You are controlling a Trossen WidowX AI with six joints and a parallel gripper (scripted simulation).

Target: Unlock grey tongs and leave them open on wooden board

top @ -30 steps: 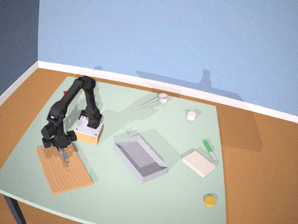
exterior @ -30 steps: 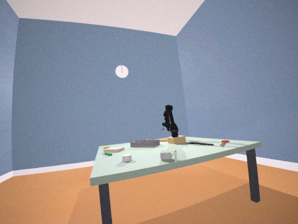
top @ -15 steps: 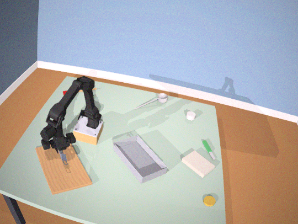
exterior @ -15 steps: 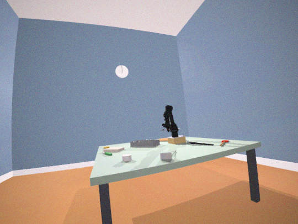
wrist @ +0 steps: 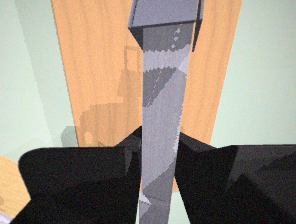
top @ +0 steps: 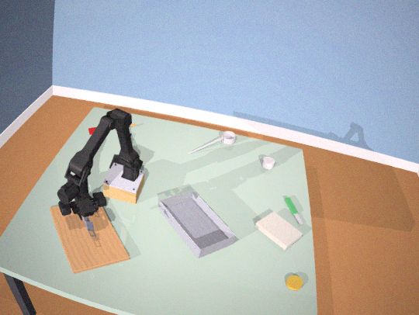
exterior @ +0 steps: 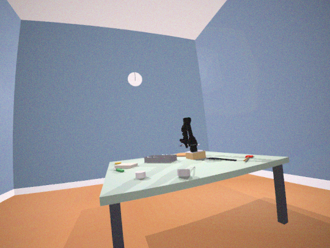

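The wooden board lies 80 mm below my gripper tip. The rest, counted from my gripper tip: red spatula (250 mm behind, 750 mm to the left, 80 mm below); then cream block (750 mm ahead, 330 mm to the left, 80 mm below); then grey roasting tin (400 mm ahead, 240 mm to the left, 60 mm below).
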